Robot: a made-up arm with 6 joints. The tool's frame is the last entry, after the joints.
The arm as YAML. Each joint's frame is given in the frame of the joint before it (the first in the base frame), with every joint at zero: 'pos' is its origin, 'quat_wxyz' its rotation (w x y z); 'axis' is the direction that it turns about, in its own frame. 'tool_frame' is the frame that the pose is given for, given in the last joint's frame.
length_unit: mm
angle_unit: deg
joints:
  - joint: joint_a
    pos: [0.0, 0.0, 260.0]
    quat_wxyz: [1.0, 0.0, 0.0, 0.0]
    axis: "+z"
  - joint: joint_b
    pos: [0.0, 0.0, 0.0]
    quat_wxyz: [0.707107, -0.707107, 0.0, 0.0]
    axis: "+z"
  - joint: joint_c
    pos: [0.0, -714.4, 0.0]
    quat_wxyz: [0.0, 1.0, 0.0, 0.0]
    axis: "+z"
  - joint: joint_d
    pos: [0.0, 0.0, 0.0]
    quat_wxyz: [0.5, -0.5, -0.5, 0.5]
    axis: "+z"
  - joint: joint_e
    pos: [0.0, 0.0, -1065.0]
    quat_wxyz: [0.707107, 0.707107, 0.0, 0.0]
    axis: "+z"
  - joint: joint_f
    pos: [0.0, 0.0, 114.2]
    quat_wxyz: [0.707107, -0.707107, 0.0, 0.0]
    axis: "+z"
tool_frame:
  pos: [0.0, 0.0, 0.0]
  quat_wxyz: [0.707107, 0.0, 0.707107, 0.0]
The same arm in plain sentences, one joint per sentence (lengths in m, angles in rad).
The arm has six revolute joints in a row. What follows holds with every joint at zero, and every direction is one of the base frame's.
Joint 1 sits 0.26 m along +z from the base frame's origin and rotates about +z.
Joint 2 sits at the same point as joint 1 and rotates about +y.
Joint 3 sits 0.7144 m along +z from joint 2 and rotates about -y.
Joint 4 sits at the same point as joint 3 and rotates about -x.
Joint 5 sits 1.065 m along +x from joint 4 and rotates about -y.
Joint 6 sits 0.1142 m along -y from joint 5 and rotates about -x.
The tool frame, which is the frame that the pose is given for, sits at the same point as joint 6; its axes are parallel to the base frame's.

